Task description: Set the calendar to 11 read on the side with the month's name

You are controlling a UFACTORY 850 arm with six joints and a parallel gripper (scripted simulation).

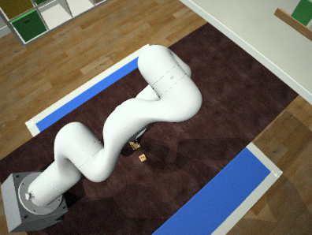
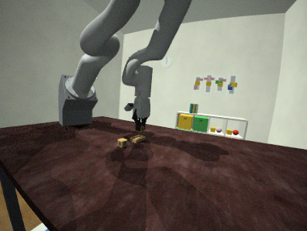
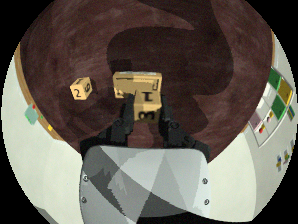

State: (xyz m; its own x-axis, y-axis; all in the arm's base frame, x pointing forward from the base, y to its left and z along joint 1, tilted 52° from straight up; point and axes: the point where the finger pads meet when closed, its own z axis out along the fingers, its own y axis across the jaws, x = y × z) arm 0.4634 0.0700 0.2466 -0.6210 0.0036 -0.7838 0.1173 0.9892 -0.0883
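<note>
The cube is 10 mm below my hand. Round my hand: wooden tray: 70 mm below, 20 mm to the right.
</note>
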